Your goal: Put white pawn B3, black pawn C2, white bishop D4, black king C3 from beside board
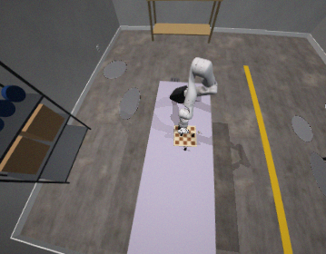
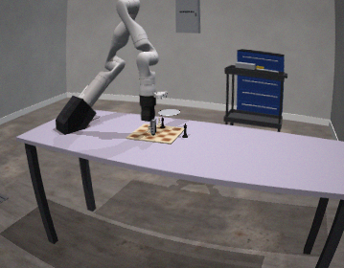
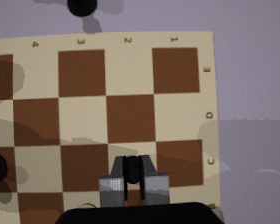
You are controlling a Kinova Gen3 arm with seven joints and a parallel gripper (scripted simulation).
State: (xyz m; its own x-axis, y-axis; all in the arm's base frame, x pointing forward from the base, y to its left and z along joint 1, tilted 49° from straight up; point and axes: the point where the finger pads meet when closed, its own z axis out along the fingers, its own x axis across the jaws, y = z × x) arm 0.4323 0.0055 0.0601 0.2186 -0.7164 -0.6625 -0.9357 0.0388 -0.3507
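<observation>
Right now my hand is 10 mm above the black pawn. The rest, counted from my hand: white pawn 50 mm behind, 30 mm to the left, 10 mm below; then chessboard 10 mm behind, 40 mm to the left, 30 mm below; then black king 130 mm ahead, 70 mm to the left.
</observation>
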